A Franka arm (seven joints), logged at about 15 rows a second.
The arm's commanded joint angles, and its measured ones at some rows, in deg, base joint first. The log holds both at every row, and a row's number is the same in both.
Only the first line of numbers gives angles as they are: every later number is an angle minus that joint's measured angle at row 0.
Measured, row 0:
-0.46 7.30 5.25 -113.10 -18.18 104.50 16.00
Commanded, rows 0 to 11:
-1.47 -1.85 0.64 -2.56 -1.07 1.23 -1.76
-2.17 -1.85 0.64 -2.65 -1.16 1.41 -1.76
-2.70 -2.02 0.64 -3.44 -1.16 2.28 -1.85
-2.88 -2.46 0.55 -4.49 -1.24 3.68 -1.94
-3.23 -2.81 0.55 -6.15 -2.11 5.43 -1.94
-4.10 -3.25 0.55 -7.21 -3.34 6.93 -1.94
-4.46 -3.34 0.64 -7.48 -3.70 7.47 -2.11
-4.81 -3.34 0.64 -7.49 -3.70 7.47 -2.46
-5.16 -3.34 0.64 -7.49 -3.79 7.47 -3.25
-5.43 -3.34 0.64 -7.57 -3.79 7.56 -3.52
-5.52 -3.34 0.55 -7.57 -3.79 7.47 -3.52
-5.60 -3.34 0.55 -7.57 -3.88 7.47 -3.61
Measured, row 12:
-4.30 -2.05 0.02 -5.59 -3.21 6.12 -1.99
